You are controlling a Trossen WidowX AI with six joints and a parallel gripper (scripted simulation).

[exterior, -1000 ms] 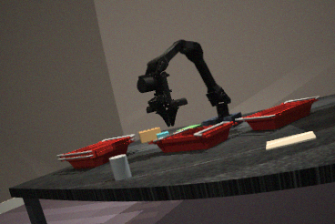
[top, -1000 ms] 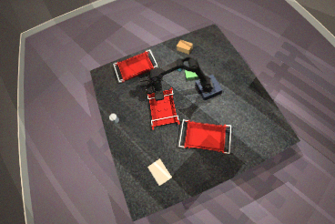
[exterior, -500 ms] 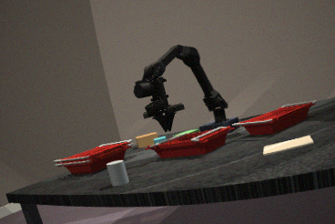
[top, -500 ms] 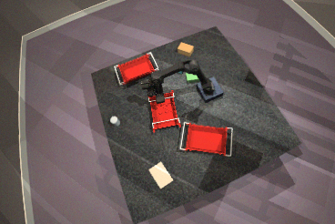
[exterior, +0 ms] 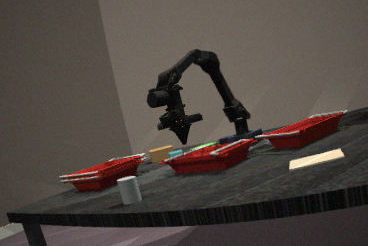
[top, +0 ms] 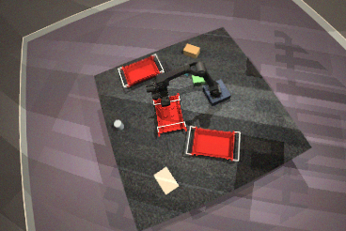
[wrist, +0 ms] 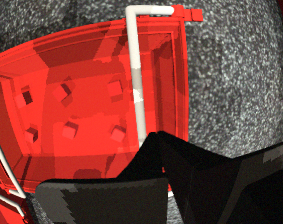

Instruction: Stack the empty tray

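Now: the red tray 41 cm to the left of my gripper tip, 19 cm behind it and 5 cm below it. Also, from my gripper tip: green block: 32 cm behind, 11 cm to the right, 8 cm below; then cyan block: 24 cm behind, 22 cm to the right, 7 cm below; then orange block: 40 cm to the right, 36 cm behind, 7 cm below.
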